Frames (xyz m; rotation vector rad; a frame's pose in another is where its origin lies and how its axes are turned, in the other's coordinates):
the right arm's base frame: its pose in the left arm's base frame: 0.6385 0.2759 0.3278 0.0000 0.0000 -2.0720
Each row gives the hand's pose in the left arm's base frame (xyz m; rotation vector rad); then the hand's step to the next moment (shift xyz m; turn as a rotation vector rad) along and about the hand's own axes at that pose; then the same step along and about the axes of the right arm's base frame.
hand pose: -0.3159 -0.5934 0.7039 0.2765 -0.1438 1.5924
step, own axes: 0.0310 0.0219 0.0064 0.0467 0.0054 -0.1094
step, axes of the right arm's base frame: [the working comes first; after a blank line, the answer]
step, axes of the left arm's base frame: -0.0219 0.0273 0.0161 -0.0159 0.0734 -0.0924

-0.0134 -0.0323 0.0161 -0.0567 -0.0492 -0.0924
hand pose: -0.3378 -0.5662 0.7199 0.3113 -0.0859 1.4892
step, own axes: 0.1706 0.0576 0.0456 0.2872 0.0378 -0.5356
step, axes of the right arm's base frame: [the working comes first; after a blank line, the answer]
step, axes of the left arm's base frame: -0.0360 0.1558 0.0944 -0.0842 0.4165 -0.4361

-0.1194 -0.1064 0.0944 -0.3249 -0.2739 -0.4361
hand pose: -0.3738 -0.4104 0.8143 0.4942 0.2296 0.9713
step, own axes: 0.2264 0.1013 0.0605 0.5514 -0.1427 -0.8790
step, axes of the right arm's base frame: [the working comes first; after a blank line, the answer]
step, axes of the left arm's base frame: 0.0750 0.2178 0.1100 0.0557 0.6551 -0.8154

-0.2271 -0.0389 0.1100 -0.6013 -0.2659 -0.8154
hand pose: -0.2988 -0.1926 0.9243 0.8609 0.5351 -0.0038
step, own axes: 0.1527 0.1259 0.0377 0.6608 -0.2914 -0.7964
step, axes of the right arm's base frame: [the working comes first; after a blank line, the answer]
step, axes of the left arm's base frame: 0.1765 0.0877 0.0419 0.1559 0.5200 -0.9280

-0.1617 0.1127 0.0419 -0.5309 -0.1131 -0.9280
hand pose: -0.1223 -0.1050 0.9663 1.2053 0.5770 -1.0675
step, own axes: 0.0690 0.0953 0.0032 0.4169 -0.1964 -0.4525
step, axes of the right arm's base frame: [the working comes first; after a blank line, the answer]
step, axes of the left arm's base frame: 0.1136 -0.0279 -0.0130 0.0788 0.2814 -0.5760

-0.0302 0.1130 -0.0130 -0.2847 -0.0661 -0.5760
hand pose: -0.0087 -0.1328 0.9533 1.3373 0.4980 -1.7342
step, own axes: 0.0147 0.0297 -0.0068 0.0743 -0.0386 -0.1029
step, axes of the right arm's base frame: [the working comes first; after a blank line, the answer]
step, axes of the left arm's base frame: 0.0275 -0.0168 -0.0103 0.0239 0.0687 -0.1110

0.0016 0.0322 -0.0103 -0.0717 -0.0120 -0.1110
